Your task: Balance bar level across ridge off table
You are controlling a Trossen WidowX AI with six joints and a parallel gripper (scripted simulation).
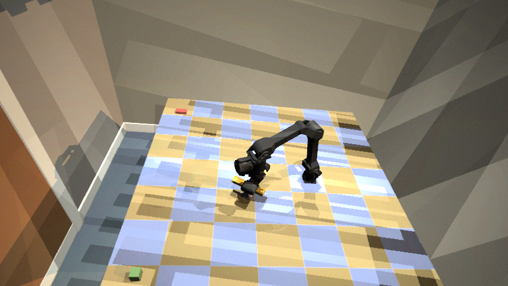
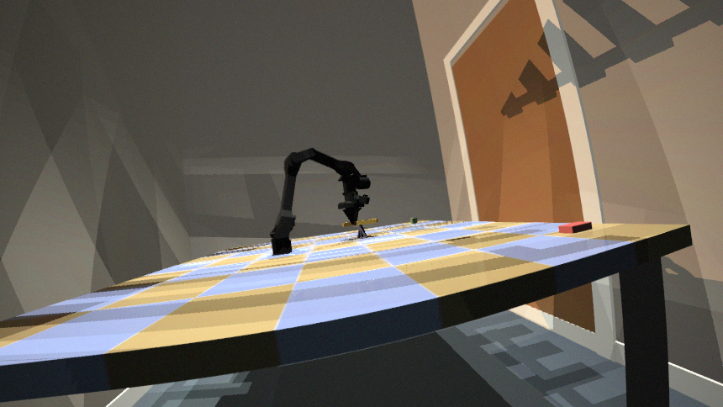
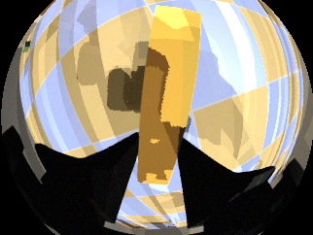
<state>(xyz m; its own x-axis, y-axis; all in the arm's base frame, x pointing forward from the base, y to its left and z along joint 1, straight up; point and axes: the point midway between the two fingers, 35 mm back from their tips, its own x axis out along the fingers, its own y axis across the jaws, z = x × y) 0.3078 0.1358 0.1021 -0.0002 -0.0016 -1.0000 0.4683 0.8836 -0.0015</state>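
Now: gripper tip 30 mm short of the bar and 10 mm to the left of it. The rest, counted from my gripper tip: green block (430 mm ahead, 360 mm to the left, 50 mm below); then red block (640 mm to the right, 430 mm ahead, 60 mm below).
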